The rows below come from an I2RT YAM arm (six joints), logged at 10 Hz.
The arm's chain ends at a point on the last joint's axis. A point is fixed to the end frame.
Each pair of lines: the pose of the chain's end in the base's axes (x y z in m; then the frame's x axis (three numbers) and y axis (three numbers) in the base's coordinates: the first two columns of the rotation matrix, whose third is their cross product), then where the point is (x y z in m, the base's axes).
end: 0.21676 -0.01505 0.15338 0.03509 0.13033 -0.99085 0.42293 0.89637 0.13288
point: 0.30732 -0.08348 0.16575
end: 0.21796 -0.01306 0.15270 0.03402 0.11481 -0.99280 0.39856 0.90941 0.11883
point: 0.31028 -0.07884 0.16639
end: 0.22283 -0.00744 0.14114 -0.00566 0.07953 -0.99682 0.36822 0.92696 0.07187
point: 0.31797 -0.06930 0.15372
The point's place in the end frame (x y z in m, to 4 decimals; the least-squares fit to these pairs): -0.0180 -0.0214 0.1107
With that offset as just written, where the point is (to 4 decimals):
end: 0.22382 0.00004 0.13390 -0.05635 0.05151 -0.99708 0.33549 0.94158 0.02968
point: 0.3218 -0.0579 0.1434
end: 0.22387 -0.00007 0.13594 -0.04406 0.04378 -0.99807 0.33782 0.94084 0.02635
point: 0.3215 -0.0582 0.1471
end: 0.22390 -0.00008 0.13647 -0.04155 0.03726 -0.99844 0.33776 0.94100 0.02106
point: 0.3215 -0.0581 0.1483
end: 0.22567 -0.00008 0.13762 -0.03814 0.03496 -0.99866 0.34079 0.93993 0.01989
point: 0.3231 -0.0584 0.1499
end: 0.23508 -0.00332 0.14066 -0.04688 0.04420 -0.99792 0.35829 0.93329 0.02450
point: 0.3315 -0.0635 0.1515
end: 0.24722 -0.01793 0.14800 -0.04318 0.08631 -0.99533 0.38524 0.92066 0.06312
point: 0.3418 -0.0813 0.1565
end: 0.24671 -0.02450 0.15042 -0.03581 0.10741 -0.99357 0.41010 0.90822 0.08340
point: 0.3395 -0.0906 0.1580
